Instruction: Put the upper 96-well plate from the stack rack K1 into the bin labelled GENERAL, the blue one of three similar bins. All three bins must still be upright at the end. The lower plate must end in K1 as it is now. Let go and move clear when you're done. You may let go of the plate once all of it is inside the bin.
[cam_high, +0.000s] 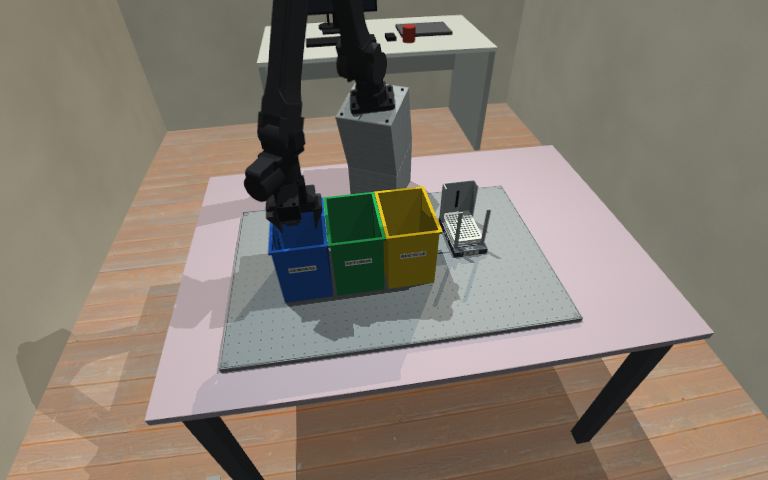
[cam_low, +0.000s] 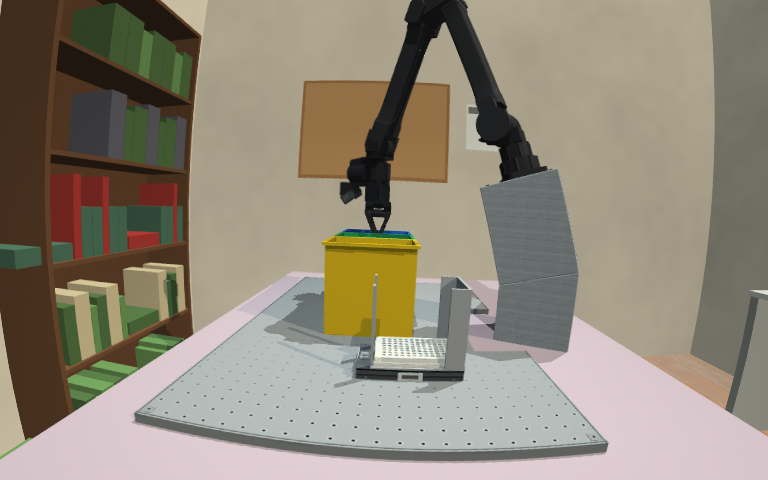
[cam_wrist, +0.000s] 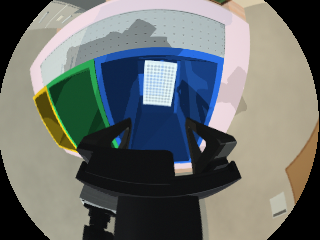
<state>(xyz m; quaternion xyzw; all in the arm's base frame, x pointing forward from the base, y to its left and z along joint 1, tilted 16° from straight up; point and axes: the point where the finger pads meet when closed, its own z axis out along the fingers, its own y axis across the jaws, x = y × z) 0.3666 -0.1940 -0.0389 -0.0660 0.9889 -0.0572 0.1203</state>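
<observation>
The blue bin labelled GENERAL lies 80 mm below my hand. The rest, counted from my hand: yellow bin: 260 mm to the left, 80 mm below, 30 mm behind; green bin: 130 mm to the left, 80 mm below, 10 mm behind.
</observation>
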